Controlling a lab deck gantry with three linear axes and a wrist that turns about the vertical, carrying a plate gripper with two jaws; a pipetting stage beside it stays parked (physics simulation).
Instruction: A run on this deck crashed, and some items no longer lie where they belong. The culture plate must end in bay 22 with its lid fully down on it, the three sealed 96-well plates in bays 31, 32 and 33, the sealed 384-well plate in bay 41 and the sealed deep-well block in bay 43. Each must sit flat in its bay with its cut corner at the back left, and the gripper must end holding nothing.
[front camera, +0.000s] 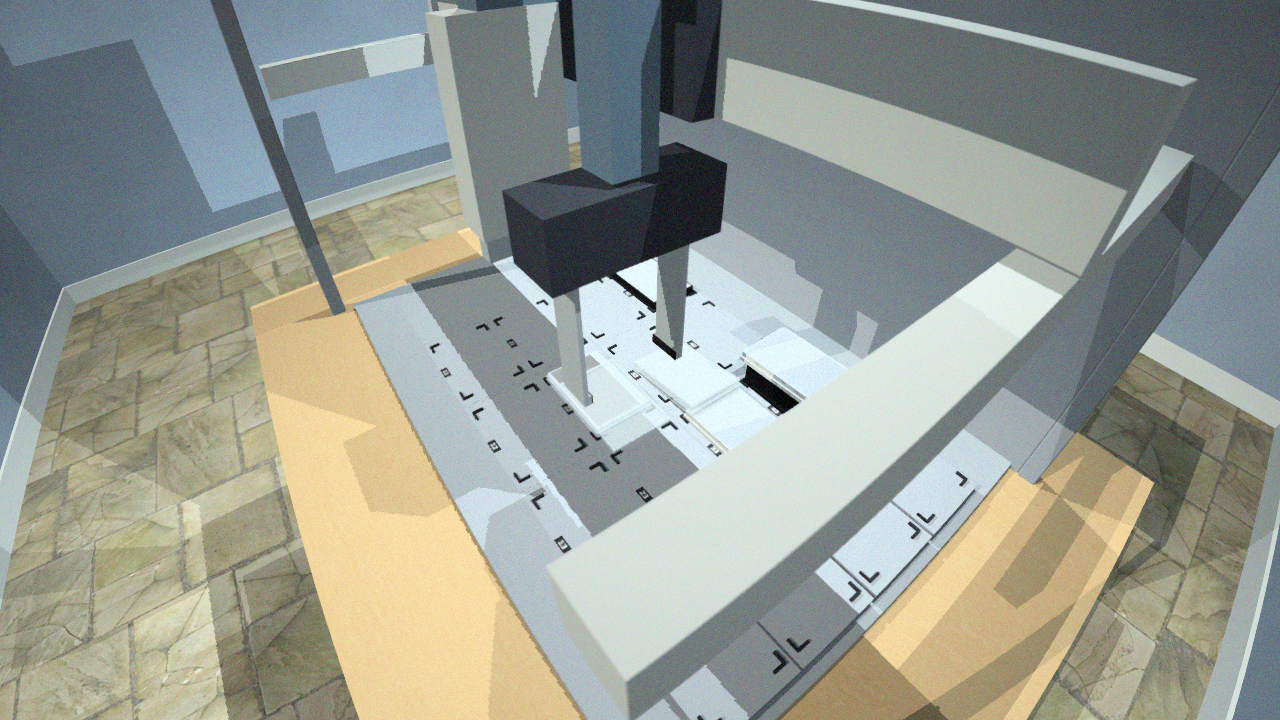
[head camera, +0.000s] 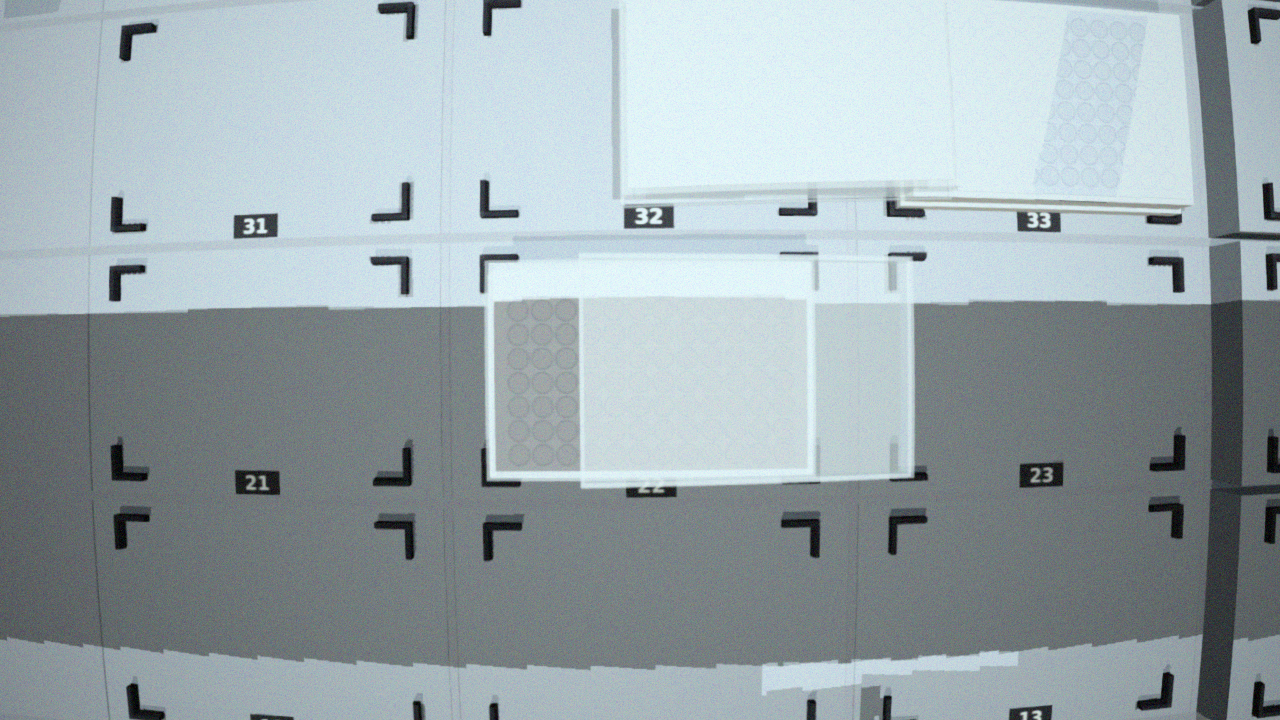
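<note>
Through the front camera I see my gripper (front camera: 624, 370), a clear lid (front camera: 622, 413) and a dark block (front camera: 763, 387), along with a grey wall panel (front camera: 859, 261). The head camera view gives me the lid (head camera: 696, 369) as well, but the dark block is out of frame in the head camera view.
</note>
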